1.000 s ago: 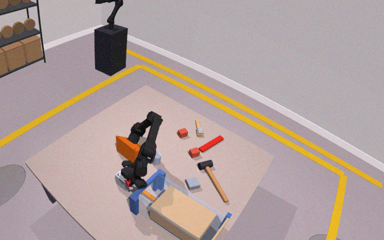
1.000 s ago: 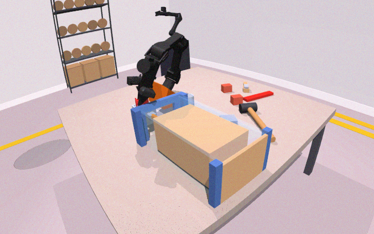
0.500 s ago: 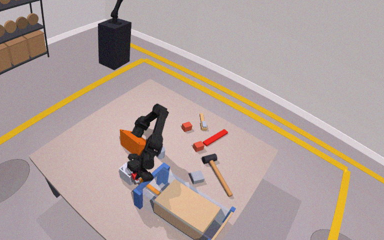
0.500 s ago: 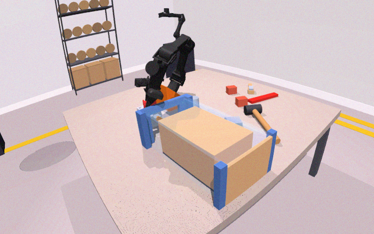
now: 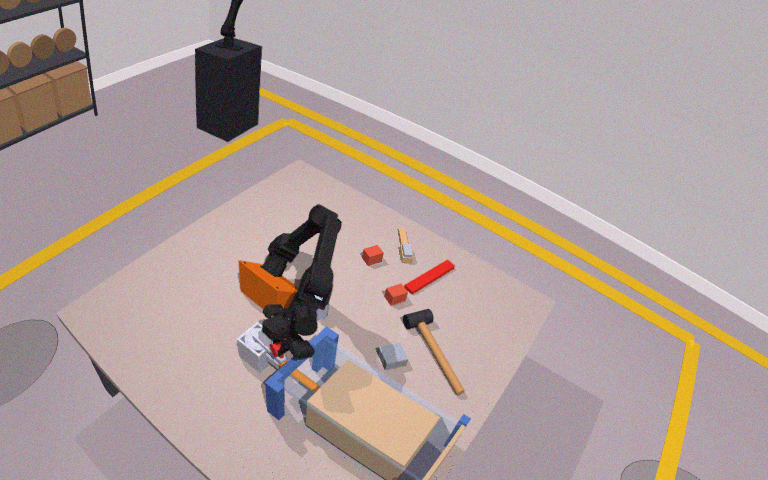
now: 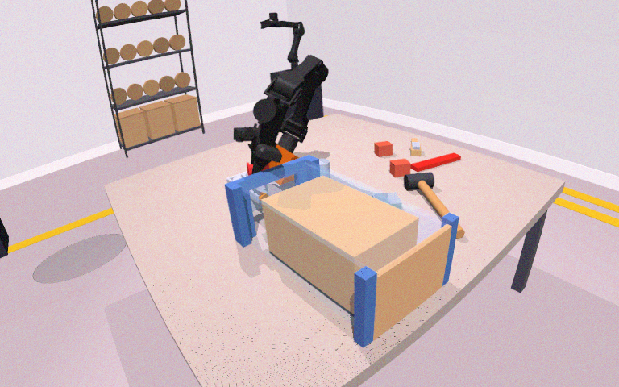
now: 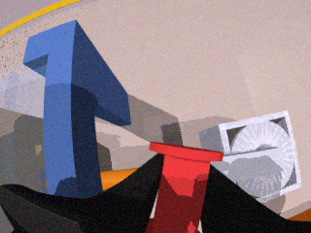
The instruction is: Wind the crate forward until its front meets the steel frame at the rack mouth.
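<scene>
Right now my gripper tip is 7 cm short of the blue steel frame, 3 cm above it and 2 cm to the right of it. From my gripper tip the other things lie so: red knob 2 cm to the left, 1 cm ahead; grey hand winch 11 cm behind, 10 cm below, 2 cm to the left; winch handle 3 cm below, 3 cm behind, 2 cm to the left.
</scene>
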